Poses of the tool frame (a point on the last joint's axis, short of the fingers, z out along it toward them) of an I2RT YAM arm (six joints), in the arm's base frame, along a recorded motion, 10 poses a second.
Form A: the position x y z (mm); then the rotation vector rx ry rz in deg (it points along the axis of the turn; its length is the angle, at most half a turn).
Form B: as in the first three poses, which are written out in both.
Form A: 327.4 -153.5 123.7 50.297 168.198 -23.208
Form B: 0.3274 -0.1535 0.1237 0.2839 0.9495 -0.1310 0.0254
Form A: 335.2 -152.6 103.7 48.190 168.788 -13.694
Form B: 0.3352 -0.1526 0.1037 0.2735 0.9581 -0.0777 0.0343
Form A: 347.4 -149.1 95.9 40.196 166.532 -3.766
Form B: 0.3474 -0.1491 0.0959 0.2339 0.9691 -0.0219 0.0754
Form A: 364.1 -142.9 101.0 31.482 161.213 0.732
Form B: 0.3641 -0.1429 0.1010 0.1899 0.9722 0.0044 0.1369
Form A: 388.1 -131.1 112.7 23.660 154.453 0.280
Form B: 0.3881 -0.1311 0.1127 0.1482 0.9673 0.0018 0.2057
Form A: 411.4 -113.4 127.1 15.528 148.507 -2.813
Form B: 0.4114 -0.1134 0.1271 0.1003 0.9590 -0.0182 0.2644
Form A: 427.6 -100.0 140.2 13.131 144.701 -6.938
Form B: 0.4276 -0.1000 0.1402 0.0862 0.9499 -0.0455 0.2969
